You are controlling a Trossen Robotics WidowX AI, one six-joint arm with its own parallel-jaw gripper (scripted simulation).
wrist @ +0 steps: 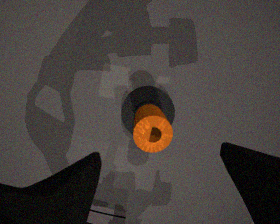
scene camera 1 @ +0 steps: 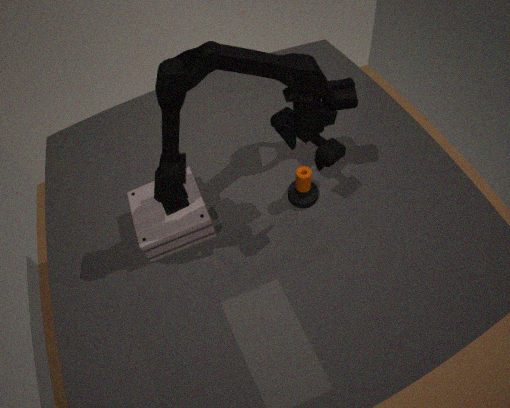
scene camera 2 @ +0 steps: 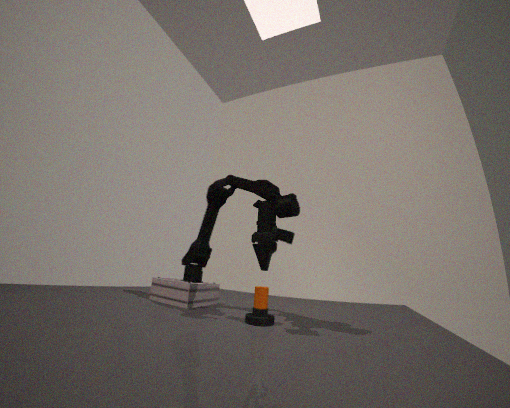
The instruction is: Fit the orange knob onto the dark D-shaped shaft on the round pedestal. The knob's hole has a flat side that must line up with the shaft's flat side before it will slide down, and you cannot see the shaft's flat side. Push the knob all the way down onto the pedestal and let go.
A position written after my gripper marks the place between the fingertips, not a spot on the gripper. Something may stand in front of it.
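My gripper (scene camera 1: 306,159) open, holding nothing. Gripper (wrist: 163,155) in the wrist view, (scene camera 2: 264,270) in scene camera 2. Also present: an orange knob (wrist: 148,139), a dark round pedestal (wrist: 143,95).
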